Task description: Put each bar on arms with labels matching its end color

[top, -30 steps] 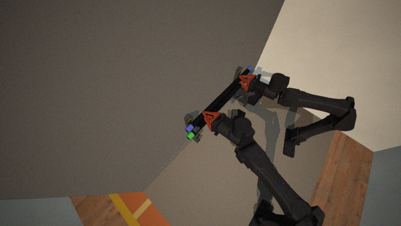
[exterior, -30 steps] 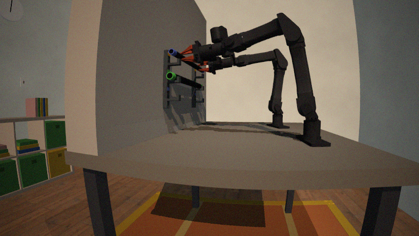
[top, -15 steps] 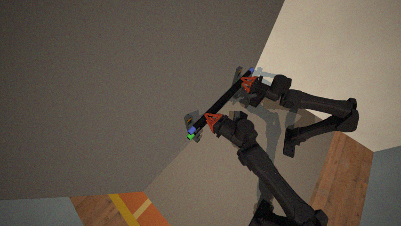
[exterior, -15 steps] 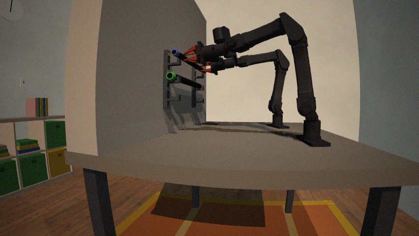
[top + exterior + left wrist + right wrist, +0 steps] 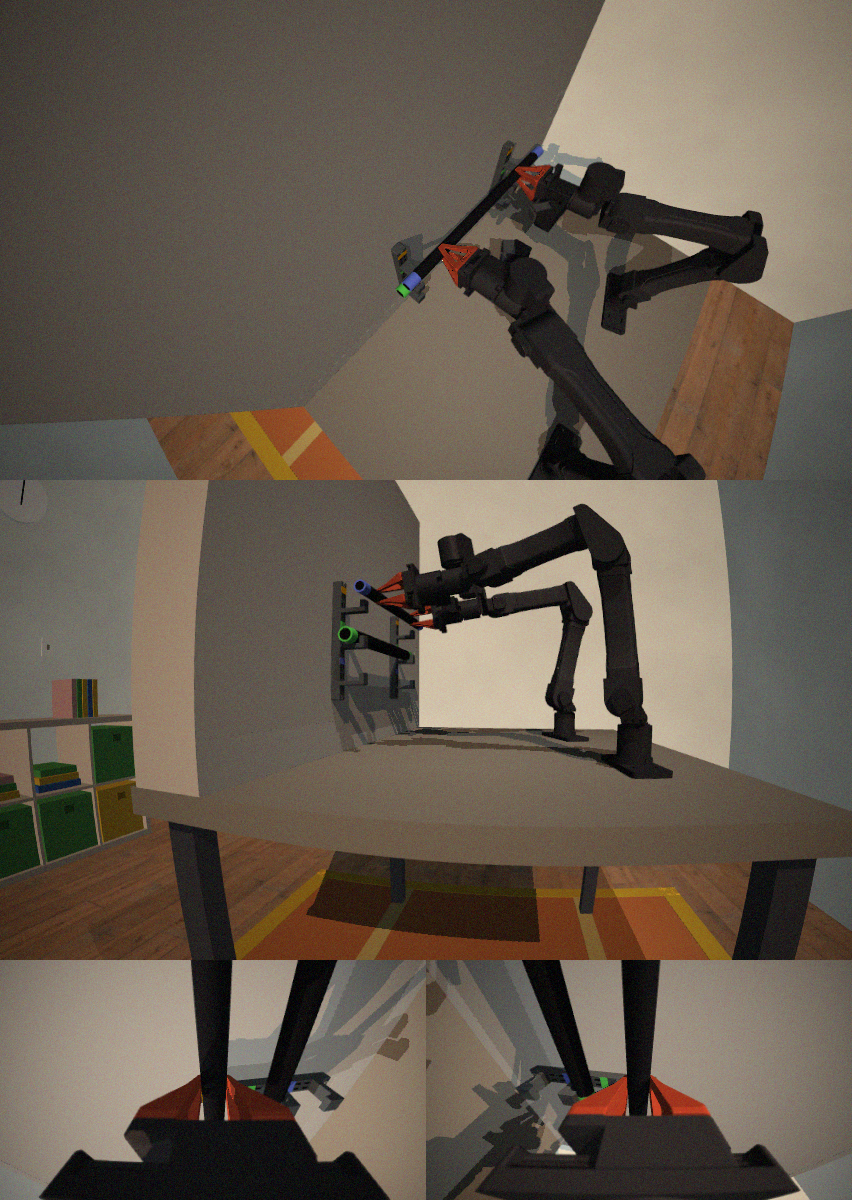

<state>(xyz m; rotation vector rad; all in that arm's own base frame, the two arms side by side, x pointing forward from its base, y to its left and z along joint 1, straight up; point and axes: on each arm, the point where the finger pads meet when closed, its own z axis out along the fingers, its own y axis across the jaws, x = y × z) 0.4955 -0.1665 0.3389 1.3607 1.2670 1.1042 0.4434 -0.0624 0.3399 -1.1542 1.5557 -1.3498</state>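
Now: right hand 2 cm short of the blue-ended bar and 14 cm to the right of it. The rest, counted from my right hand: green-ended bar (5 cm ahead, 15 cm to the left, 10 cm below); grey wall panel (16 cm ahead, 15 cm to the left, 9 cm above).
The green-ended bar lies 140 mm to the right of my left hand, 100 mm below it and 20 mm ahead of it. Round my left hand: blue-ended bar: 150 mm to the right, 10 mm behind; grey wall panel: 140 mm to the right, 120 mm ahead, 90 mm above.
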